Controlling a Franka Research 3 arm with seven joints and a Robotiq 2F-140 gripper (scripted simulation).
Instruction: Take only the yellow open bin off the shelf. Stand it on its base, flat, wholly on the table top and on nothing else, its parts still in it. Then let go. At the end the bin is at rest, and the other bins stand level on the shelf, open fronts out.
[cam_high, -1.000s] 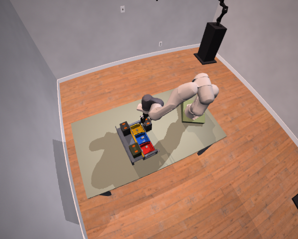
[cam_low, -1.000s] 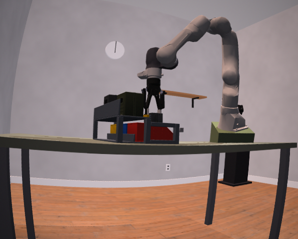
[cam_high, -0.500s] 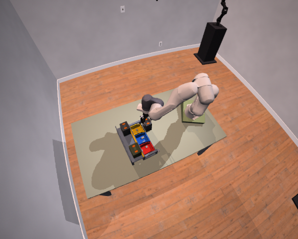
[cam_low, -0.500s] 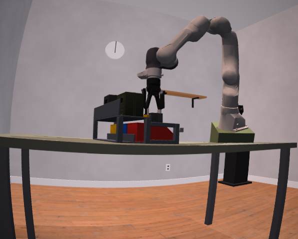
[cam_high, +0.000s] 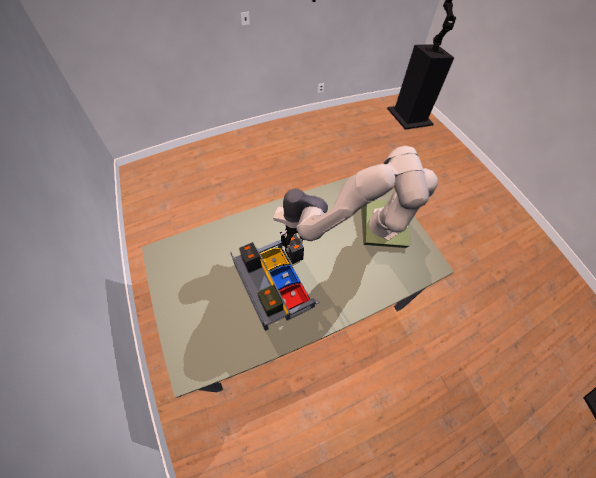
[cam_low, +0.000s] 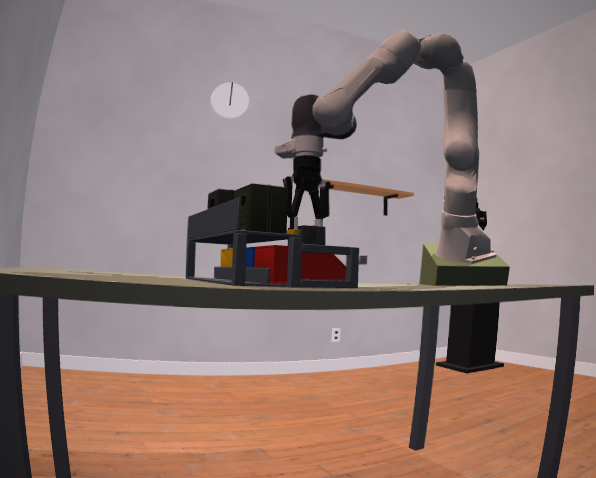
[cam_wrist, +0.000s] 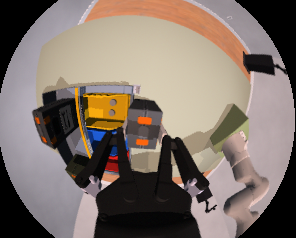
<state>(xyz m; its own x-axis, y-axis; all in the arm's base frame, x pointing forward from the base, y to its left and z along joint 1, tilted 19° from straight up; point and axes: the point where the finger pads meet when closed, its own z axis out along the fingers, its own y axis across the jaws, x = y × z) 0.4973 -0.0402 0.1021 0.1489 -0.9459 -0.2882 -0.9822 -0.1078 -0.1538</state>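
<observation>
Now: the black box 50 mm below my hand. The rest, counted from my hand: yellow bin (130 mm ahead, 10 mm to the left, 90 mm below); red bin (100 mm ahead, 230 mm to the left, 90 mm below); blue bin (110 mm ahead, 120 mm to the left, 90 mm below).
</observation>
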